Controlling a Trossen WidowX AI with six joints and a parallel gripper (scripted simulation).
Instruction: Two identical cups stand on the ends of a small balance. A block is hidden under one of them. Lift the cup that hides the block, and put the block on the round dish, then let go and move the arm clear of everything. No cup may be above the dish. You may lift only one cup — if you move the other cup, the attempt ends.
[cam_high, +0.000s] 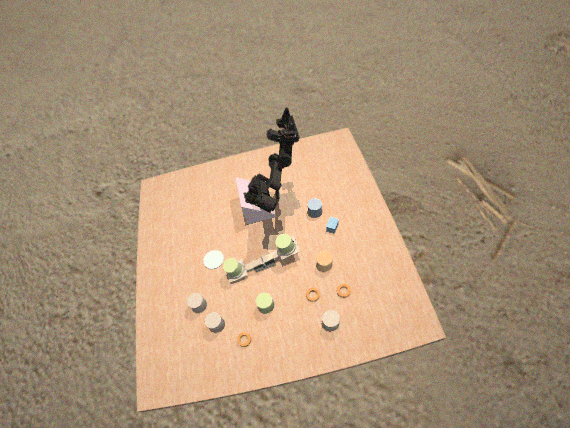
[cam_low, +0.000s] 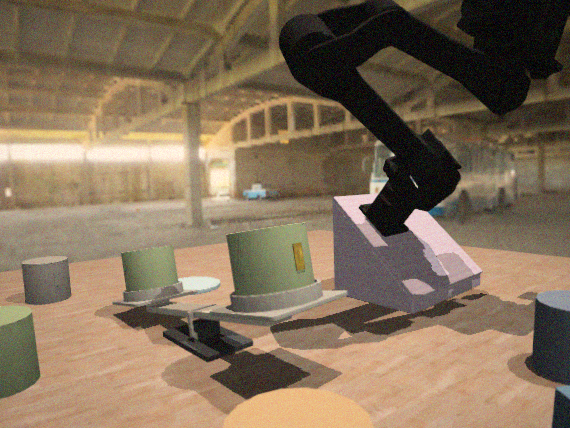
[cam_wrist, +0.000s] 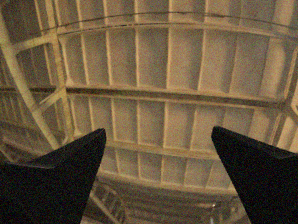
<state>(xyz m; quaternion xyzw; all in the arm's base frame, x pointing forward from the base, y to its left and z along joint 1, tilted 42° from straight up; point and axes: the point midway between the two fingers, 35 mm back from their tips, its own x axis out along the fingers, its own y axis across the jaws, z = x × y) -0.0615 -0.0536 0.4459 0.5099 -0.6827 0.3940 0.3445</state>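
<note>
Right now my gripper tip is 37 cm short of the small block, 42 cm to the left of it and 47 cm above it. The rest, counted from my gripper tip: small balance: 37 cm ahead, 28 cm to the right, 48 cm below; blue cylinder: 18 cm ahead, 4 cm to the left, 48 cm below; blue block: 28 cm ahead, 8 cm to the left, 50 cm below.
</note>
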